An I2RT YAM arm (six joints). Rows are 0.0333 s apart.
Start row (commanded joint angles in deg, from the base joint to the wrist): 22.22 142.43 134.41 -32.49 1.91 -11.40
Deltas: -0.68 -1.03 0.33 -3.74 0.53 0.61; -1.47 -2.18 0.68 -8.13 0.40 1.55; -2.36 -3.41 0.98 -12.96 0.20 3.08; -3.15 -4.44 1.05 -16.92 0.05 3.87; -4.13 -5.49 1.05 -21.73 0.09 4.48; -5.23 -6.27 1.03 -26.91 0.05 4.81; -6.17 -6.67 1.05 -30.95 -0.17 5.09; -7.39 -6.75 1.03 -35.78 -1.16 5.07; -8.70 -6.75 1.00 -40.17 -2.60 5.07; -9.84 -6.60 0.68 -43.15 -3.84 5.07; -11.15 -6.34 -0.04 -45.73 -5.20 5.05; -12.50 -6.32 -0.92 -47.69 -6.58 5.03; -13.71 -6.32 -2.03 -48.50 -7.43 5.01; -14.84 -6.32 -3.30 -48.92 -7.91 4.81; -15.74 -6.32 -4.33 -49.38 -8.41 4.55; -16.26 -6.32 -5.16 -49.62 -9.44 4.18; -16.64 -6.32 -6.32 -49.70 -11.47 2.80; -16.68 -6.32 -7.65 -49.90 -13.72 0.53; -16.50 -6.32 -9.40 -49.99 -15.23 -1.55; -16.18 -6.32 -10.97 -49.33 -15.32 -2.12
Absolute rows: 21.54 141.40 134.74 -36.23 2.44 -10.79; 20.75 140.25 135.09 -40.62 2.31 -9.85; 19.86 139.02 135.39 -45.45 2.11 -8.32; 19.07 137.99 135.46 -49.41 1.96 -7.53; 18.09 136.94 135.46 -54.22 2.00 -6.92; 16.99 136.16 135.44 -59.40 1.96 -6.59; 16.05 135.76 135.46 -63.44 1.74 -6.31; 14.83 135.68 135.44 -68.27 0.75 -6.33; 13.52 135.68 135.41 -72.66 -0.69 -6.33; 12.38 135.83 135.09 -75.64 -1.93 -6.33; 11.07 136.09 134.37 -78.22 -3.29 -6.35; 9.72 136.11 133.49 -80.18 -4.67 -6.37; 8.51 136.11 132.38 -80.99 -5.52 -6.39; 7.38 136.11 131.11 -81.41 -6.00 -6.59; 6.48 136.11 130.08 -81.87 -6.50 -6.85; 5.96 136.11 129.25 -82.11 -7.53 -7.22; 5.58 136.11 128.09 -82.19 -9.56 -8.60; 5.54 136.11 126.76 -82.39 -11.81 -10.87; 5.72 136.11 125.01 -82.48 -13.32 -12.95; 6.04 136.11 123.44 -81.82 -13.41 -13.52
